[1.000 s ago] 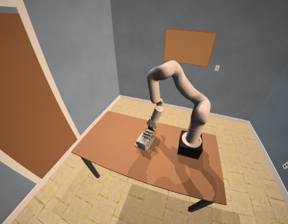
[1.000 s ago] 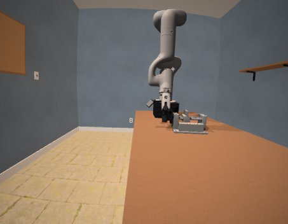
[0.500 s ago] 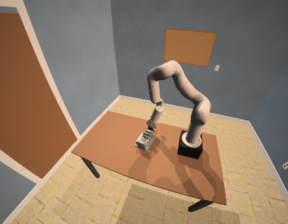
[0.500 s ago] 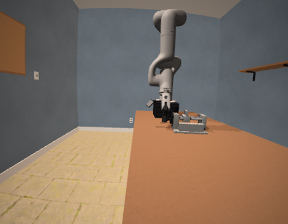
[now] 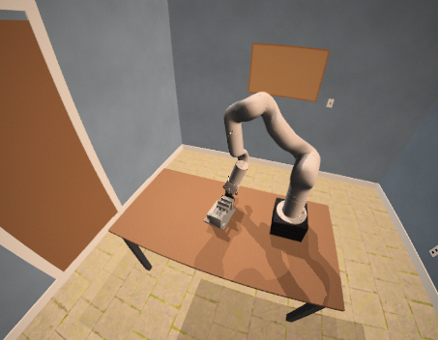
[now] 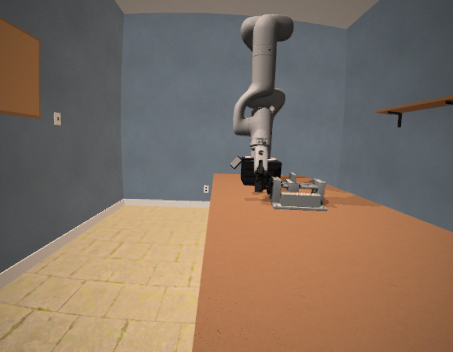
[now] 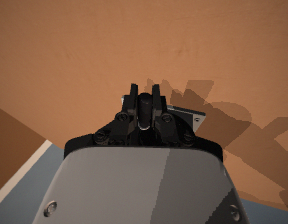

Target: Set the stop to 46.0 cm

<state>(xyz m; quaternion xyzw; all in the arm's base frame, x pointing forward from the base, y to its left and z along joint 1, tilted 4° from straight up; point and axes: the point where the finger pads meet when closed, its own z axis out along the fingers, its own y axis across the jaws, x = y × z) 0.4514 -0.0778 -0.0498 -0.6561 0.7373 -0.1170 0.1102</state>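
My gripper is now 10 mm to the right of the dark round handwheel handle. The rest, counted from my hand: black handwheel (20 mm to the left).
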